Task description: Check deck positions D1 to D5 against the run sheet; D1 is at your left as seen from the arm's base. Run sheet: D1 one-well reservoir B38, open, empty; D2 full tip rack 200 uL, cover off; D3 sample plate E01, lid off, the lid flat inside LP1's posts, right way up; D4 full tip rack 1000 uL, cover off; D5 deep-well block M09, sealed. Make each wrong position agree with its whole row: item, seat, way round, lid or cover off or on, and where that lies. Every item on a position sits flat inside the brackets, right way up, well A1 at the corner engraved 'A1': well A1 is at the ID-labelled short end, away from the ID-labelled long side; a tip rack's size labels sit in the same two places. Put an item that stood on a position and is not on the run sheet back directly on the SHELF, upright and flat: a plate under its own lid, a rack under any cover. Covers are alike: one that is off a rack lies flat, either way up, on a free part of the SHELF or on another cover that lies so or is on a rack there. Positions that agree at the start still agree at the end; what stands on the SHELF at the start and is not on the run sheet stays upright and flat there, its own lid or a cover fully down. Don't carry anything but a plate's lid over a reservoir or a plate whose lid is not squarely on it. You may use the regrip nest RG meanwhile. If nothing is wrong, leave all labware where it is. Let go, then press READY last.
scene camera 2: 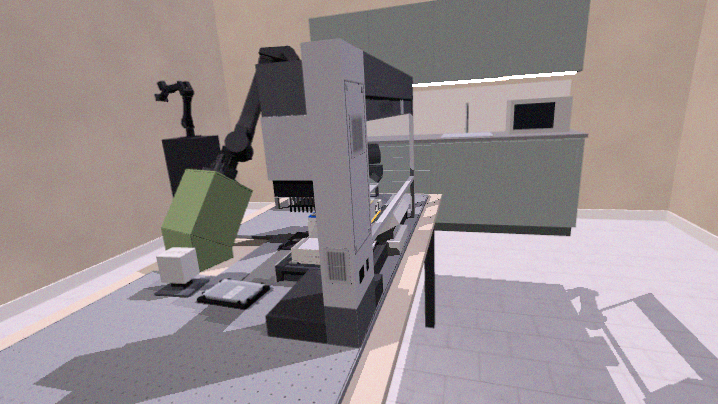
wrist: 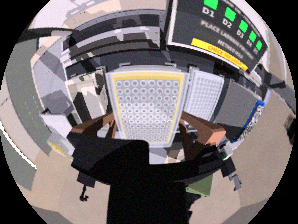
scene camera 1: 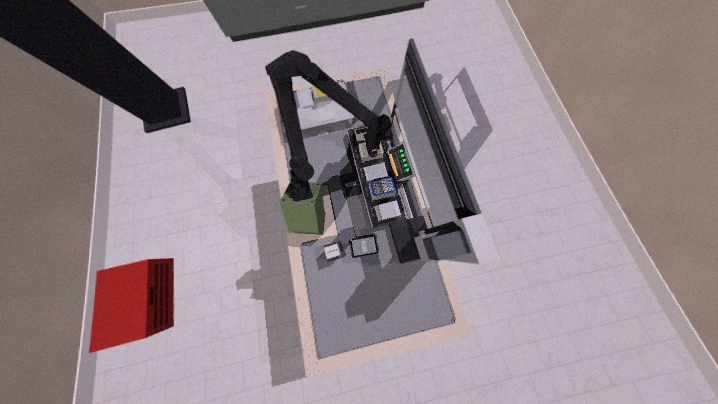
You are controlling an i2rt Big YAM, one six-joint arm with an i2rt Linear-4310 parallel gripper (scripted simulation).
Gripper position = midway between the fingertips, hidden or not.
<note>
In view: my gripper (wrist: pixel 147 113), a blue-framed tip rack (wrist: pixel 240 110), a flat lid (scene camera 2: pixel 227 290), a see-through cover (wrist: pixel 147 103) and a tall gantry (scene camera 2: pixel 326 64).
The tall gantry shows as well in scene camera 1 (scene camera 1: pixel 483 250).
</note>
